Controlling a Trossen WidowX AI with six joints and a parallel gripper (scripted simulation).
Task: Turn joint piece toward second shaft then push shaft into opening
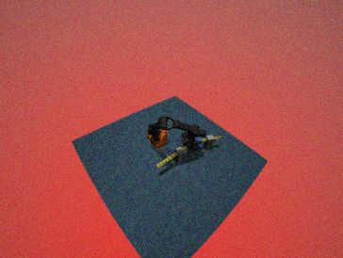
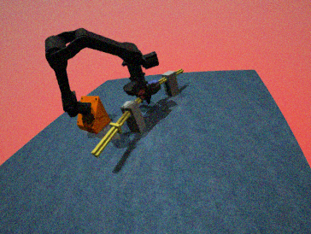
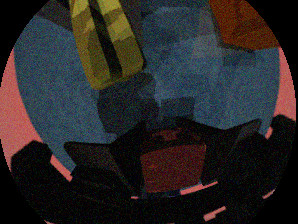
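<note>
My gripper tip is 4 cm below the red square joint piece and 1 cm to the right of it.
</note>
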